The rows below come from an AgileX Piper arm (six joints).
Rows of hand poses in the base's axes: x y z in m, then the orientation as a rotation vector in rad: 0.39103, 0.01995, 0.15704, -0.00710, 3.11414, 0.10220; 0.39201, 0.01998, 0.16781, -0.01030, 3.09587, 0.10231; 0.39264, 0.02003, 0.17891, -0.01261, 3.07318, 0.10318; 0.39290, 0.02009, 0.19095, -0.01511, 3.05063, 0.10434; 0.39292, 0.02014, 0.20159, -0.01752, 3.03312, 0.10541; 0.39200, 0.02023, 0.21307, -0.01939, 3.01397, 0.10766; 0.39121, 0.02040, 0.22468, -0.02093, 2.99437, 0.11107; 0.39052, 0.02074, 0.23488, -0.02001, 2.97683, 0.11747; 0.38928, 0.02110, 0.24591, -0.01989, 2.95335, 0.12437; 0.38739, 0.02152, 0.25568, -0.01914, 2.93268, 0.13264; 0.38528, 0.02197, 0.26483, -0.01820, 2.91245, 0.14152; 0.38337, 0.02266, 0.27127, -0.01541, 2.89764, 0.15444; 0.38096, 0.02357, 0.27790, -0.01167, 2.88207, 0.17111; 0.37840, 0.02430, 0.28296, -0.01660, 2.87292, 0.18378; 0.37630, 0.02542, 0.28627, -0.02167, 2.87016, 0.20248
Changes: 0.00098, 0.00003, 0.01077, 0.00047, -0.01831, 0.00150; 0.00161, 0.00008, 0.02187, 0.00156, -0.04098, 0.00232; 0.00187, 0.00014, 0.03391, 0.00284, -0.06351, 0.00329; 0.00189, 0.00019, 0.04455, 0.00395, -0.08100, 0.00437; 0.00097, 0.00028, 0.05603, 0.00591, -0.10008, 0.00508; 0.00018, 0.00045, 0.06764, 0.00867, -0.11955, 0.00558; -0.00051, 0.00079, 0.07784, 0.01343, -0.13681, 0.00454; -0.00175, 0.00115, 0.08887, 0.01875, -0.15996, 0.00386; -0.00364, 0.00157, 0.09864, 0.02498, -0.18023, 0.00286; -0.00575, 0.00202, 0.10779, 0.03170, -0.19999, 0.00173; -0.00766, 0.00271, 0.11423, 0.04107, -0.21406, -0.00046; -0.01007, 0.00362, 0.12086, 0.05315, -0.22859, -0.00331; -0.01263, 0.00435, 0.12592, 0.06221, -0.23702, -0.00004; -0.01473, 0.00547, 0.12923, 0.07517, -0.23860, 0.00358
